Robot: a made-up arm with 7 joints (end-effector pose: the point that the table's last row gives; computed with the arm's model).
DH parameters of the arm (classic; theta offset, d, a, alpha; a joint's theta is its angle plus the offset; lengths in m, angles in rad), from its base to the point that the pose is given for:
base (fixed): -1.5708 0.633 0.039 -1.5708
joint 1: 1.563 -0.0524 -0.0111 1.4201
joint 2: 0 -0.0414 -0.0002 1.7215
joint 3: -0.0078 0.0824 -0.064 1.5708
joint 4: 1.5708 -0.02 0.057 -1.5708
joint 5: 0 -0.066 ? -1.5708
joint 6: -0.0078 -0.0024 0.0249 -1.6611
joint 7: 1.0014 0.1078 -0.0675 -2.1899
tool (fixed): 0.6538 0.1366 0 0
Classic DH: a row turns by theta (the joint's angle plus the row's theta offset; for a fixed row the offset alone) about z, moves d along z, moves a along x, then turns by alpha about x.
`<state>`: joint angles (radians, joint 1 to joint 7).
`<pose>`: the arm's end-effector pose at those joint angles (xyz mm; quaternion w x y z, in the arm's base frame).
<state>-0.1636 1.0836 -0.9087 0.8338 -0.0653 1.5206 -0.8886</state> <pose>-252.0 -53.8 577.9 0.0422 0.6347 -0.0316 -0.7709</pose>
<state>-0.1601 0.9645 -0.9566 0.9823 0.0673 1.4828 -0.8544</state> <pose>-257.0 -77.8 608.6 0.1561 0.5566 0.0102 -0.8159</pose>
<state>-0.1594 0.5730 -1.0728 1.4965 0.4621 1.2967 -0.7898</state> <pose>-214.9 -127.1 711.6 0.4725 0.2031 0.1898 -0.8363</pose>
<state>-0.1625 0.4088 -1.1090 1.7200 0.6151 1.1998 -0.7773</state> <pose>-177.8 -135.1 742.6 0.5613 0.0427 0.2871 -0.7751</pose>
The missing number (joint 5, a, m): 0.057
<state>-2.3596 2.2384 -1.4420 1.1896 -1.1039 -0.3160 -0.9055</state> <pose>3.2 -197.2 672.7 0.3764 -0.3436 -0.8603 -0.0100</pose>
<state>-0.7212 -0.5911 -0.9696 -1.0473 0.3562 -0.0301 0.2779</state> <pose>-68.5 -30.8 618.1 0.3963 0.1167 0.1985 0.8888</pose>
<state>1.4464 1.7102 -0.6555 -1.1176 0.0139 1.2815 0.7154</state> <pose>17.3 53.3 604.8 0.3696 -0.5330 -0.5535 -0.5224</pose>
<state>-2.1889 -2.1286 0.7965 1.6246 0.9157 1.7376 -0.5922</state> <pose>68.5 -198.4 485.6 0.6771 0.6591 0.3233 -0.0504</pose>
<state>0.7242 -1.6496 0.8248 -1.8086 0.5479 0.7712 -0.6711</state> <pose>-118.1 -18.7 707.9 0.4350 0.6002 0.0352 -0.6703</pose>
